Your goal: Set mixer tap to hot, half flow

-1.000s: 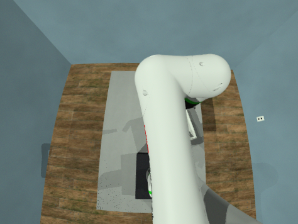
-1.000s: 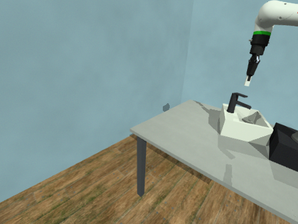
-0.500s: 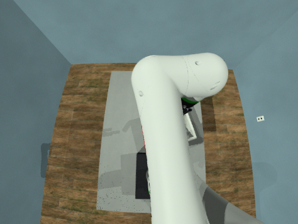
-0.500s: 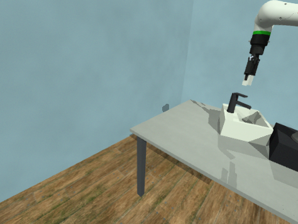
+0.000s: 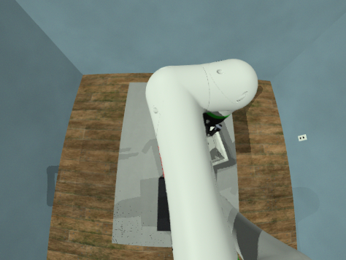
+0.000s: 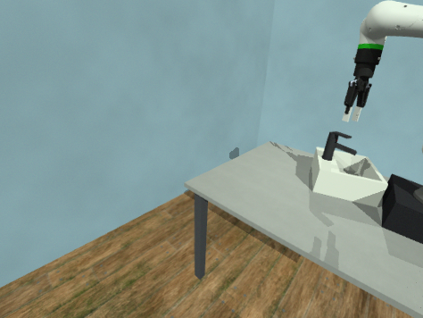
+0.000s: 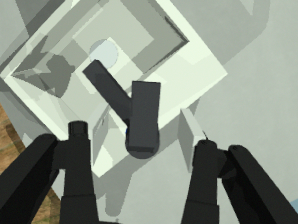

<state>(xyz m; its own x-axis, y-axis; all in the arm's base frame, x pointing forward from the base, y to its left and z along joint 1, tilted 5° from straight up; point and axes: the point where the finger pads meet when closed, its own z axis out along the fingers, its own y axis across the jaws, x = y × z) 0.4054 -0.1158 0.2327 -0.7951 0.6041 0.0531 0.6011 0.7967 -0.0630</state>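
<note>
Now: the lever 100 mm below my hand, 20 mm ahead of it and 10 mm to the right of it. The rest, counted from my hand: white basin: 330 mm below, 70 mm behind, 50 mm to the right.
</note>
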